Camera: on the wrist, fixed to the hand. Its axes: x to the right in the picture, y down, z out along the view.
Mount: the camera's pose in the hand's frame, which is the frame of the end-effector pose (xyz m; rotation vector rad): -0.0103 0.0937 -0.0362 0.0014 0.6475 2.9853
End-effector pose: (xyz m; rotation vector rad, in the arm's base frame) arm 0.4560 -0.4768 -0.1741 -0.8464 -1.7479 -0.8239
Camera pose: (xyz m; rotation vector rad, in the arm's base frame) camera 0.5545 -0.4595 -0.1600 -1.5598 0.9981 0.9490
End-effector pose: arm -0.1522 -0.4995 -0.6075 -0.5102 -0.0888 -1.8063
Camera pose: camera -0.0734 -0.5299 -0.6628 0.2536 0.7251 1.0675
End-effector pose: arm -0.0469 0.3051 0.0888 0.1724 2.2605 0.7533
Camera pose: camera -0.0734 0.3615 0.1682 -1.9725 -0.1248 -0.9499
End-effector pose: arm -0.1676 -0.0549 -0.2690 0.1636 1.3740 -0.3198
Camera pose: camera -0.1734 0.0458 -0.2726 1.9899 0.3505 2.2931
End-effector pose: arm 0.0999 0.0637 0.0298 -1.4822 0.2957 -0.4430
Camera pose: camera 0.0841 0.0392 -0.0669 0.4016 2.2568 1.5088
